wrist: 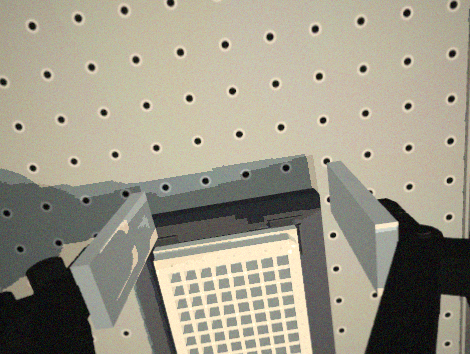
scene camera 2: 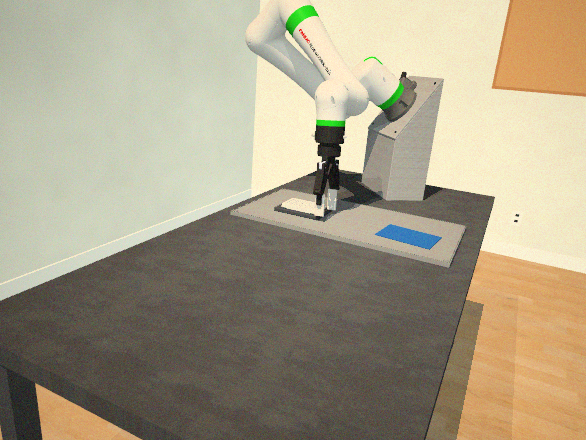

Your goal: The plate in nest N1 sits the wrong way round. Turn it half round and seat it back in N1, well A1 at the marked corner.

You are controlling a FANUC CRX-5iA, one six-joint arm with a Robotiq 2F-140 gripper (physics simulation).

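Observation:
The cream plate (scene camera 2: 297, 204) (wrist: 240, 305) with its grid of wells lies flat within the dark frame of the nest (scene camera 2: 295, 214) (wrist: 320, 280). Its edges run about parallel to the nest's edges. My gripper (scene camera 2: 326, 205) (wrist: 237, 201) is open, pointing down low at the near-right end of the nest in the scene view. In the wrist view its pads stand on either side of the nest's end, apart from the plate, and the plate is turned slightly against the gripper. The plate's far end is cut off in the wrist view. Well A1 and the corner mark cannot be made out.
The nest stands on a light board (scene camera 2: 350, 225) (wrist: 255, 110) with rows of holes. A flat blue rectangle (scene camera 2: 409, 236) lies at the board's right part. The board rests on a dark table (scene camera 2: 250, 310). The arm's grey pedestal (scene camera 2: 410, 160) stands behind the board.

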